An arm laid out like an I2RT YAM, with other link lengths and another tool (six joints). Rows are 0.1 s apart.
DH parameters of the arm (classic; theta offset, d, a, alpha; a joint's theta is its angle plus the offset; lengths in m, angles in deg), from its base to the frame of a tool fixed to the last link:
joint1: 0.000 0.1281 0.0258 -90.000
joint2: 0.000 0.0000 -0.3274 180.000
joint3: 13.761 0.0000 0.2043 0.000
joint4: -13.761 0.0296 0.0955 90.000
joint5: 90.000 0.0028 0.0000 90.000
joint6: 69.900 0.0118 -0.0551 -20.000
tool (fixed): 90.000 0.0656 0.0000 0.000
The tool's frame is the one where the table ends.
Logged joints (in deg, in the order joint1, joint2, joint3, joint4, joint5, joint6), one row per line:
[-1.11, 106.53, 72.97, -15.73, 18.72, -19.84]
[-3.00, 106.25, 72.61, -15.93, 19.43, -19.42]
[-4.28, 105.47, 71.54, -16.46, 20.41, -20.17]
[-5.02, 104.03, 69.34, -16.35, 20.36, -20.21]
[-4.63, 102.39, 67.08, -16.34, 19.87, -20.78]
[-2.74, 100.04, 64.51, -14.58, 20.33, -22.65]
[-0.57, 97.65, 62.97, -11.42, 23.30, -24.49]
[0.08, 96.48, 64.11, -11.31, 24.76, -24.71]
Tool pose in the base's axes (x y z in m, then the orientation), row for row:
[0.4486, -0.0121, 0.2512, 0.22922, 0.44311, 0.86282, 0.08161]
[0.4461, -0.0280, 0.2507, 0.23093, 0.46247, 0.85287, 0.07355]
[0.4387, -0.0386, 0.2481, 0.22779, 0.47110, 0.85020, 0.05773]
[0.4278, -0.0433, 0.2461, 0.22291, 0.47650, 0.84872, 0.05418]
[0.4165, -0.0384, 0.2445, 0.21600, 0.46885, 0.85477, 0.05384]
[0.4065, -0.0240, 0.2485, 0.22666, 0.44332, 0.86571, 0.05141]
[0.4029, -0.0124, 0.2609, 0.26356, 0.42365, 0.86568, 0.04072]
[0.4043, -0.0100, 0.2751, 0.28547, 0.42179, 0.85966, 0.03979]
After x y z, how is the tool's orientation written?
As a quaternion, w x y z.
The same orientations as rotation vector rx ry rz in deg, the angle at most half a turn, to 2 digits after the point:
[69.88, 136.06, 12.87]
[72.86, 134.37, 11.59]
[74.35, 134.17, 9.11]
[75.39, 134.29, 8.57]
[74.45, 135.74, 8.55]
[70.00, 136.70, 8.12]
[65.63, 134.11, 6.31]
[64.62, 131.70, 6.10]

